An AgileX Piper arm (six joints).
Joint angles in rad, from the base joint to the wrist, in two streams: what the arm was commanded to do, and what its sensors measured. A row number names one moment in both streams.
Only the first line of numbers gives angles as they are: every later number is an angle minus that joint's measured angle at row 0.
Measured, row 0: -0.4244 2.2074 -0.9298 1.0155 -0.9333 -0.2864
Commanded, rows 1 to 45: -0.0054 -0.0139 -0.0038 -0.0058 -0.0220 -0.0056; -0.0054 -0.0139 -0.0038 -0.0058 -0.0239 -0.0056; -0.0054 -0.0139 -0.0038 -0.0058 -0.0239 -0.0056; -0.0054 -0.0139 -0.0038 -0.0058 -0.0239 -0.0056; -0.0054 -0.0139 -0.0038 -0.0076 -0.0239 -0.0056; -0.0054 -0.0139 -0.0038 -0.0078 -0.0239 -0.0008; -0.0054 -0.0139 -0.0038 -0.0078 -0.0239 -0.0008; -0.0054 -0.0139 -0.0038 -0.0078 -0.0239 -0.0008; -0.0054 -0.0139 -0.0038 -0.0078 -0.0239 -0.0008; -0.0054 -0.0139 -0.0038 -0.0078 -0.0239 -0.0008; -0.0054 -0.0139 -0.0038 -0.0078 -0.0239 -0.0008; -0.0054 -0.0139 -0.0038 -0.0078 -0.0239 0.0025; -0.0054 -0.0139 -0.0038 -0.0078 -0.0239 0.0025; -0.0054 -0.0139 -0.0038 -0.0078 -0.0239 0.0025; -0.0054 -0.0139 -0.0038 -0.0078 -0.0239 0.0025; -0.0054 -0.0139 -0.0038 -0.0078 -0.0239 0.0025; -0.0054 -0.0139 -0.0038 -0.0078 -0.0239 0.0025; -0.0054 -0.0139 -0.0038 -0.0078 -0.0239 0.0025; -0.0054 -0.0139 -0.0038 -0.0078 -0.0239 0.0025; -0.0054 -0.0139 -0.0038 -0.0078 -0.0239 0.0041; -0.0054 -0.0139 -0.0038 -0.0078 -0.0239 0.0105; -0.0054 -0.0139 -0.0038 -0.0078 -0.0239 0.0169; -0.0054 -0.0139 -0.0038 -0.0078 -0.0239 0.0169; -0.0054 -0.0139 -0.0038 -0.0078 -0.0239 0.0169; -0.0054 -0.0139 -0.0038 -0.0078 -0.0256 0.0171; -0.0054 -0.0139 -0.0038 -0.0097 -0.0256 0.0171; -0.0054 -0.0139 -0.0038 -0.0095 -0.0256 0.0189; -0.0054 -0.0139 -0.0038 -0.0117 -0.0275 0.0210; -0.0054 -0.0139 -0.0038 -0.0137 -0.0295 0.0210; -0.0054 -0.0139 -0.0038 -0.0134 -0.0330 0.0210; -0.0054 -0.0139 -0.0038 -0.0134 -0.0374 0.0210; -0.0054 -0.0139 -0.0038 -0.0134 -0.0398 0.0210; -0.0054 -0.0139 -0.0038 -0.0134 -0.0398 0.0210; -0.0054 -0.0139 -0.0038 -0.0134 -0.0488 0.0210; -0.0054 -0.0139 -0.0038 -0.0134 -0.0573 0.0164; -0.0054 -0.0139 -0.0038 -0.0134 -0.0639 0.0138; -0.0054 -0.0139 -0.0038 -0.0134 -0.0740 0.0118; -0.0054 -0.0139 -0.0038 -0.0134 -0.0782 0.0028; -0.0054 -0.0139 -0.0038 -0.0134 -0.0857 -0.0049; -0.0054 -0.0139 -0.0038 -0.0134 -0.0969 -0.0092; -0.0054 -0.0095 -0.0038 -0.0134 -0.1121 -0.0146; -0.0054 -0.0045 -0.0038 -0.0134 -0.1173 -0.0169; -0.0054 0.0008 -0.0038 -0.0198 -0.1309 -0.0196; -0.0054 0.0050 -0.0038 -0.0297 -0.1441 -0.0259; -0.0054 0.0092 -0.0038 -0.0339 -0.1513 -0.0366
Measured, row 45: 0.0000 0.0022 0.0000 0.0000 -0.0643 -0.0048
